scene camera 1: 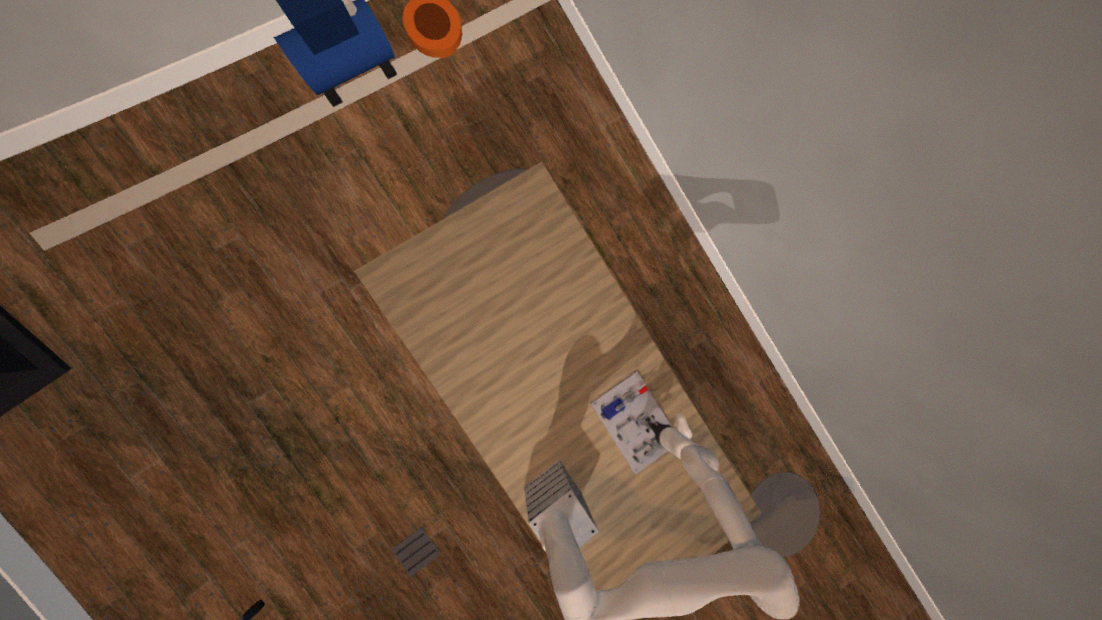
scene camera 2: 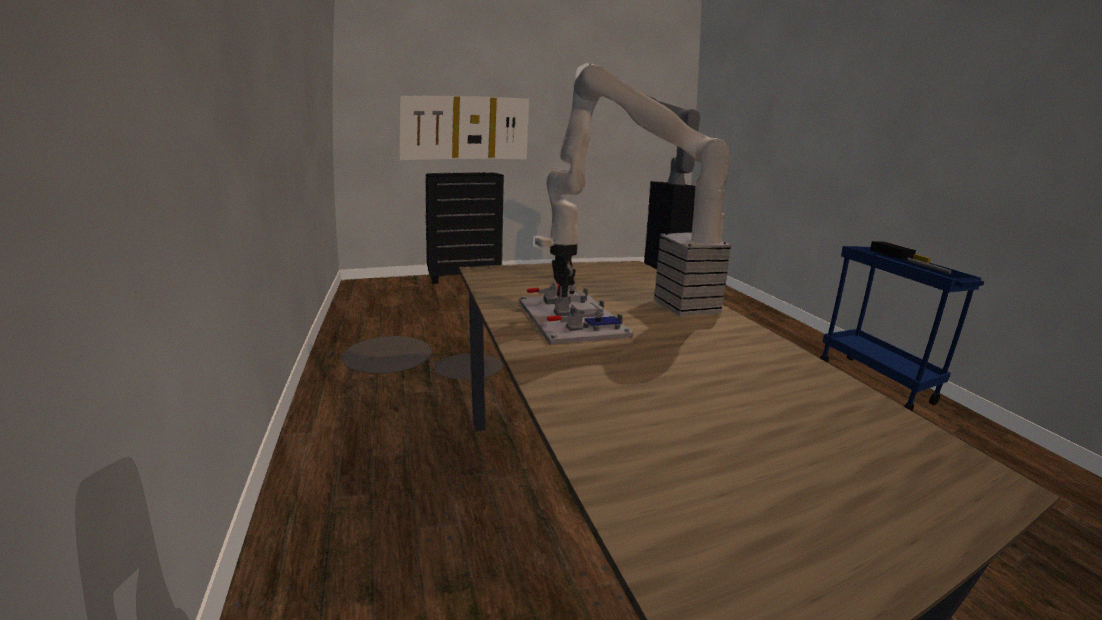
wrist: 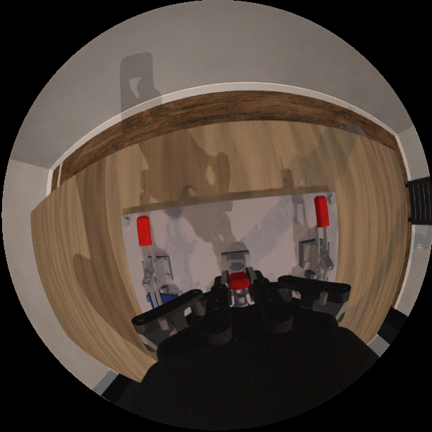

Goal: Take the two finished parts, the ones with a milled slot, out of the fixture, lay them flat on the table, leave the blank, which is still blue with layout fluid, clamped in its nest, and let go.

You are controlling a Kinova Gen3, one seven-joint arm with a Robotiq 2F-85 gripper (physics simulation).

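Seen in the pictures: gripper, fingertip midpoint: (scene camera 1: 648, 422) (scene camera 2: 562, 297); arm's base, origin of the base link: (scene camera 1: 554, 525) (scene camera 2: 705, 240).
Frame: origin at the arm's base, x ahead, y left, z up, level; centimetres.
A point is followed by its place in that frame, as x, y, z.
Note:
The fixture plate (scene camera 1: 612, 428) {35.3, -0.7, -21.6} (scene camera 2: 589, 336) {47.9, 11.0, -21.7} (wrist: 200, 215) lies on the table with three clamped nests in a row. The blue blank (scene camera 1: 612, 408) {40.4, 6.1, -20.0} (scene camera 2: 603, 321) {41.0, 6.5, -20.0} (wrist: 169, 300) sits in the end nest; its clamp's red handle (scene camera 1: 642, 390) {54.1, 4.0, -18.0} (scene camera 2: 554, 317) {54.8, 4.2, -18.0} (wrist: 144, 230) lies low. My gripper (scene camera 1: 653, 424) {47.4, -6.5, -16.6} (scene camera 2: 564, 293) {47.4, -6.5, -16.6} (wrist: 237, 276) is shut on the middle clamp's red handle (wrist: 239, 279), which shows foreshortened, nearly end-on. The other end clamp's red handle (scene camera 2: 533, 290) {51.6, -17.4, -17.3} (wrist: 321, 211) lies low. Grey shapes show at the middle and far nests; their slots are too small to tell. The gripper hides the middle nest in the wrist view.
The wooden table (scene camera 1: 493, 308) {30.6, 67.1, -23.2} (scene camera 2: 732, 431) {43.4, 59.6, -23.1} (wrist: 260, 150) extends around the plate. The arm's ribbed pedestal (scene camera 1: 561, 497) {7.3, 4.7, -0.7} (scene camera 2: 691, 277) {8.8, 4.7, -10.4} stands on the table across from the handle side. A blue cart (scene camera 1: 339, 61) (scene camera 2: 909, 269) stands away on the floor.

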